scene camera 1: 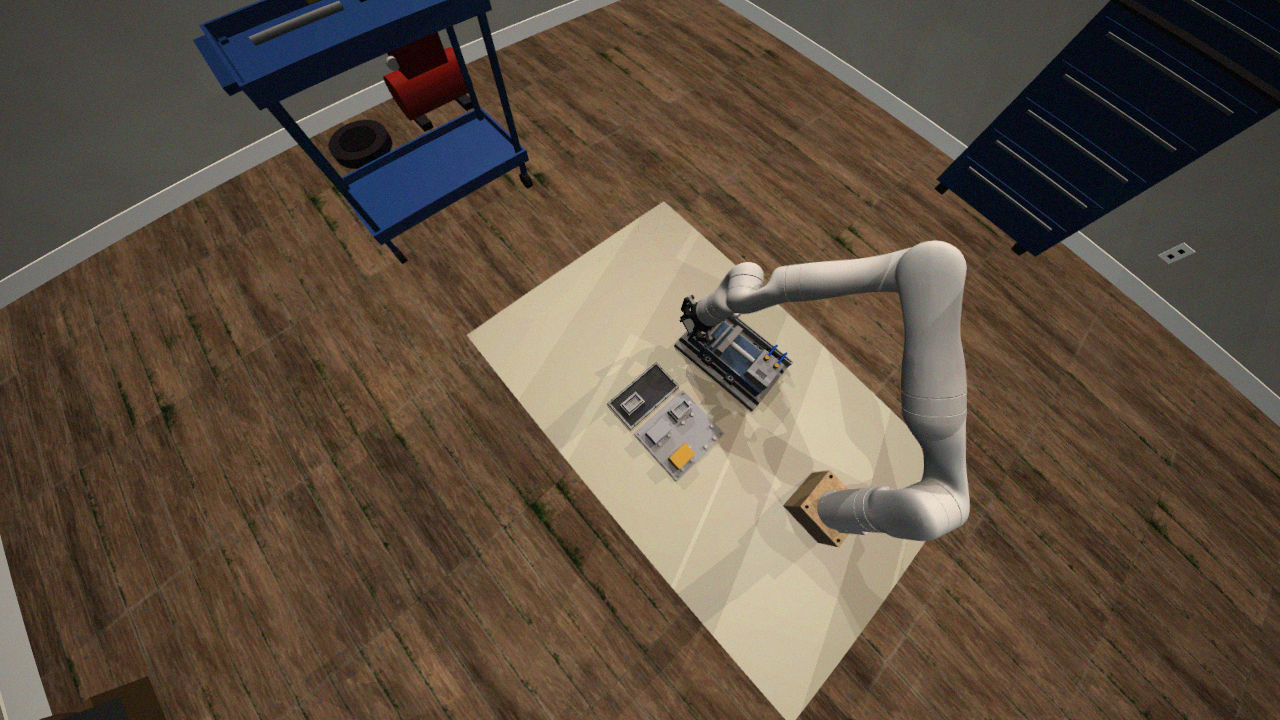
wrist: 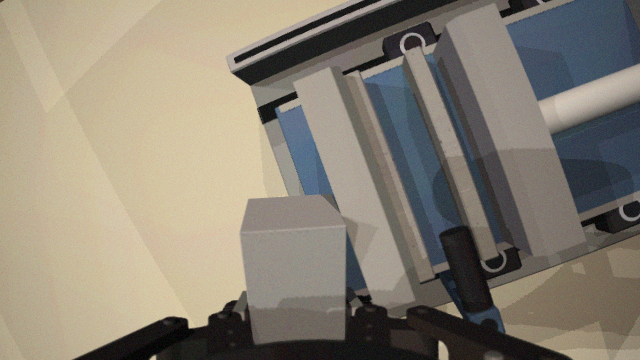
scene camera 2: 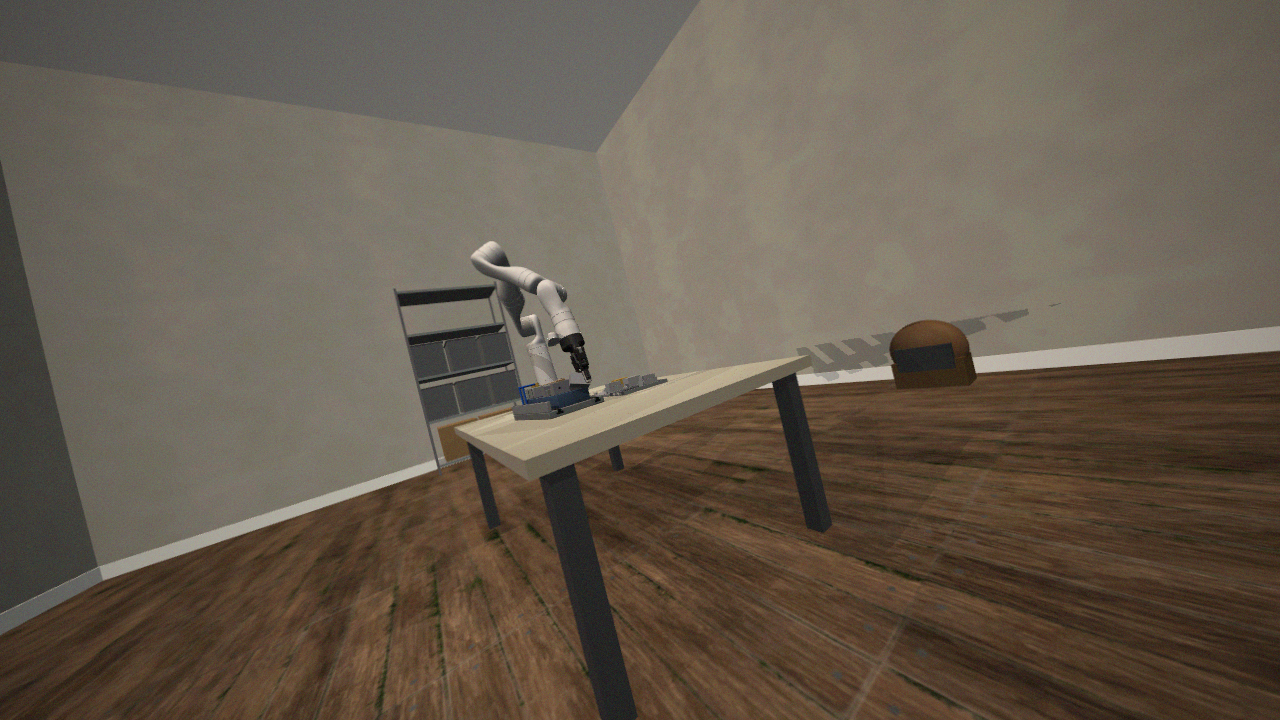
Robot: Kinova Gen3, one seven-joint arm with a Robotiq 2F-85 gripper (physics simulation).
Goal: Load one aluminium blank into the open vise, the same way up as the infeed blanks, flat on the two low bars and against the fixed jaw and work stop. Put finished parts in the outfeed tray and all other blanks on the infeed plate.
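Frame: origin at the arm's base, x ahead, y left, z up, level; millimetres.
Seen in the pictures: gripper, between the fingertips: (scene camera 1: 686,327) (wrist: 297,308) (scene camera 2: 588,383); arm's base, origin of its link: (scene camera 1: 834,509) (scene camera 2: 548,383).
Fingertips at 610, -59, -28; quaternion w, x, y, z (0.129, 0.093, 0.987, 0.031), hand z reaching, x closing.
Note:
Pixels of each thing's top centre, then the offset from my fingertips to it, as dx, dy, dz.
- plain grey aluminium blank, centre of its top: (wrist: 274,296) (scene camera 1: 697,317) (scene camera 2: 577,370) -8, -23, +47
- vise, centre of its top: (wrist: 597,85) (scene camera 1: 740,344) (scene camera 2: 550,382) -143, -72, +30
- work stop, centre of its top: (wrist: 470,273) -81, -12, +27
- grey part, centre of its top: (scene camera 1: 632,402) (scene camera 2: 646,375) -68, +258, -28
- infeed plate, centre of its top: (scene camera 1: 679,433) -216, +208, -61
- orange block, centre of its top: (scene camera 1: 682,455) -264, +251, -25
My gripper (scene camera 1: 691,324) (scene camera 2: 586,377) (wrist: 297,308) is shut on a plain grey aluminium blank (wrist: 299,270). It holds the blank above the table beside the vise (scene camera 1: 726,377) (scene camera 2: 537,411), at its outer end. In the wrist view the blank overlaps the outer side of the fixed jaw (wrist: 350,180). The vise is open. Two low bars (wrist: 392,175) (wrist: 450,150) lie between the fixed jaw and the moving jaw (wrist: 515,135). The work stop (wrist: 466,270) is a black cylinder on a blue arm. The blank's underside is hidden.
The dark outfeed tray (scene camera 1: 659,383) holds one grey part (scene camera 1: 631,402) with a recess. The infeed plate (scene camera 1: 698,428) beside it holds grey pieces (scene camera 1: 657,434) (scene camera 1: 681,411) and an orange block (scene camera 1: 682,456). Small blue handles (scene camera 1: 778,354) stand at the vise's far end.

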